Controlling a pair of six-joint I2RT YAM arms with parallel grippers.
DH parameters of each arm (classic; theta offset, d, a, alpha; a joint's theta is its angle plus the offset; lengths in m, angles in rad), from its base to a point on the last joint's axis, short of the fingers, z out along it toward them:
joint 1: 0 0.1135 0.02 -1.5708
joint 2: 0 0 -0.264 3.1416
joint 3: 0.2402 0 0.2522 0
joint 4: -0.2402 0 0.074 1.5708
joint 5: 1.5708 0 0 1.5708
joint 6: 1.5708 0.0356 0 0
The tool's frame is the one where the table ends.
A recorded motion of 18 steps. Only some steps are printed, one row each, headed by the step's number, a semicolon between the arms.
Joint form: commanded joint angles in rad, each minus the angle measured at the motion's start. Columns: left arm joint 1, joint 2, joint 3, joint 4, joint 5, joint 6; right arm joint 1, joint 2, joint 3, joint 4, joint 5, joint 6.
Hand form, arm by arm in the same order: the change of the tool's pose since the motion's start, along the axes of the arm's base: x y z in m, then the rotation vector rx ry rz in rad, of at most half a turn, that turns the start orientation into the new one. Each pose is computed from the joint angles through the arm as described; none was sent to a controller.
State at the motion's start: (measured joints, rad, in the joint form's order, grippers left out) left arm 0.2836 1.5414 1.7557 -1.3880 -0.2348 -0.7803; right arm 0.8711 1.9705 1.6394 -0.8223 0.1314 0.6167
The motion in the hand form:
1: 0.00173 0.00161 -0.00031 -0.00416 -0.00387 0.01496; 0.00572 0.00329 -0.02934 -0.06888 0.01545 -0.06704
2: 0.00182 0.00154 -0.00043 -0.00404 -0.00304 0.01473; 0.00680 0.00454 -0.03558 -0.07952 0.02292 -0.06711
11: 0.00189 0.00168 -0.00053 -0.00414 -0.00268 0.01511; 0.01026 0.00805 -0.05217 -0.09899 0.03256 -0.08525
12: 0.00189 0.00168 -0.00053 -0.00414 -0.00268 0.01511; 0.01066 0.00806 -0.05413 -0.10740 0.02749 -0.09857
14: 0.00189 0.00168 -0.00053 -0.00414 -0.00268 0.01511; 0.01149 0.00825 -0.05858 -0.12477 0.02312 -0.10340
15: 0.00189 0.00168 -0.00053 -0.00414 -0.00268 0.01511; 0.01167 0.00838 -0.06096 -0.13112 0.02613 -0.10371
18: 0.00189 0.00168 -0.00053 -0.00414 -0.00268 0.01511; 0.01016 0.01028 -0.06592 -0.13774 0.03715 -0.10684
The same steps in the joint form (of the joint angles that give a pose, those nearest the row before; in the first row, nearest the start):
1: 0.0038 0.0076 0.0061 0.0011 0.0004 -0.0126; -0.0008 0.0667 -0.0107 0.0069 0.0549 0.0500
2: 0.0034 0.0080 0.0061 0.0008 0.0000 -0.0126; -0.0008 0.0824 -0.0107 0.0095 0.0557 0.0500
11: 0.0038 0.0084 0.0061 0.0008 0.0000 -0.0126; -0.0008 0.1240 -0.0118 0.0282 0.0664 0.0660
12: 0.0038 0.0084 0.0061 0.0008 0.0000 -0.0126; -0.0004 0.1289 -0.0118 0.0278 0.0797 0.0759
14: 0.0038 0.0084 0.0061 0.0008 0.0000 -0.0126; -0.0004 0.1400 -0.0118 0.0278 0.0946 0.0759
15: 0.0038 0.0084 0.0061 0.0008 0.0000 -0.0126; -0.0004 0.1457 -0.0119 0.0267 0.0961 0.0759
18: 0.0038 0.0084 0.0061 0.0008 0.0000 -0.0126; 0.0050 0.1576 -0.0118 0.0244 0.0942 0.0862

